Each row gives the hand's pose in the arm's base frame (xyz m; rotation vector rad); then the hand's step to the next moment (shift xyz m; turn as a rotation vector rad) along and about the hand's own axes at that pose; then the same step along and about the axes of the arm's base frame.
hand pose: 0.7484 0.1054 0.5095 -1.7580 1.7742 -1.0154
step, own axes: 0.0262 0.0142 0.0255 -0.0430 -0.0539 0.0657
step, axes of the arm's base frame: 0.0074 -0.0316 -0.0220 0.0886 0.0338 -0.0089
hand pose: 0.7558 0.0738 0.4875 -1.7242 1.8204 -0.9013
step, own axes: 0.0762 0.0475 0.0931 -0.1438 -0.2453 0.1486
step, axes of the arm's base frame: 0.0280 -0.0887 -0.0898 0.2888 0.1234 0.0658
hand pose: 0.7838 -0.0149 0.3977 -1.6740 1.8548 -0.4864
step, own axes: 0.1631 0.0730 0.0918 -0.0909 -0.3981 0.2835
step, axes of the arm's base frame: -0.0035 -0.1394 -0.1446 0.4904 0.0650 0.0489
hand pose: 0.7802 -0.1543 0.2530 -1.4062 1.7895 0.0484
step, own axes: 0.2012 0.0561 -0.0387 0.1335 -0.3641 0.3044
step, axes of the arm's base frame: -0.0721 -0.1563 -0.1245 0.4703 -0.0880 -0.1188
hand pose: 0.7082 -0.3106 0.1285 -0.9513 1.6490 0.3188
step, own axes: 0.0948 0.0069 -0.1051 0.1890 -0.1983 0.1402
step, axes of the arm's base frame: -0.0797 -0.1035 -0.0550 0.2358 -0.1128 -0.1624
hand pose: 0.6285 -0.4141 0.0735 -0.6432 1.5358 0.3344
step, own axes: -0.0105 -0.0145 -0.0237 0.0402 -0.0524 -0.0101
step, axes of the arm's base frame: -0.0112 -0.0232 0.0148 0.0236 -0.0551 -0.0294
